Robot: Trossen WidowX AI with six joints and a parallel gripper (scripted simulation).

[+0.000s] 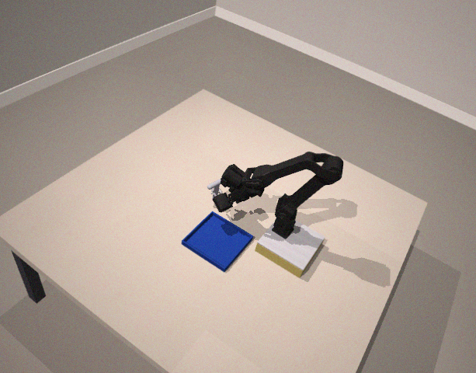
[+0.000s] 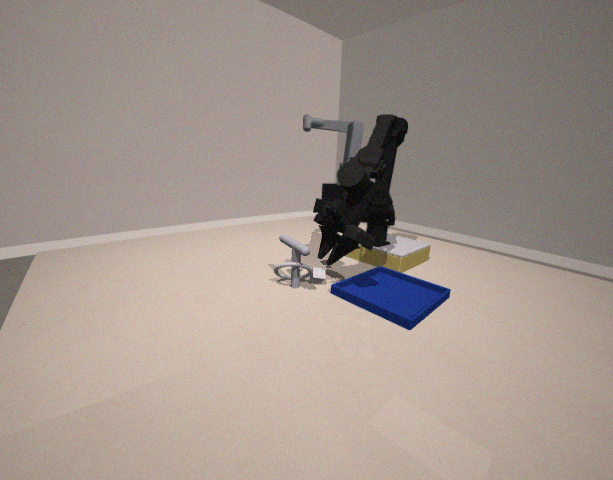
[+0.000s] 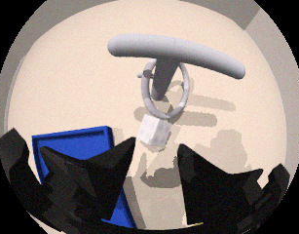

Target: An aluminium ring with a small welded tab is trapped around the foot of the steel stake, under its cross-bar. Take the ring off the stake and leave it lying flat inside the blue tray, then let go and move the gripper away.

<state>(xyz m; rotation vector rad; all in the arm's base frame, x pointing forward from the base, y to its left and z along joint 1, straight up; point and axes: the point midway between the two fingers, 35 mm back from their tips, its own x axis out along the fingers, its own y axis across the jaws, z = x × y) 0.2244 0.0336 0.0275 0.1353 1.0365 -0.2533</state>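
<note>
Right now my gripper tip is 60 mm short of the aluminium ring, 20 mm to the left of it and 20 mm above it. From my gripper tip the other things lie so: blue tray: 70 mm behind, 150 mm to the left, 40 mm below.
</note>
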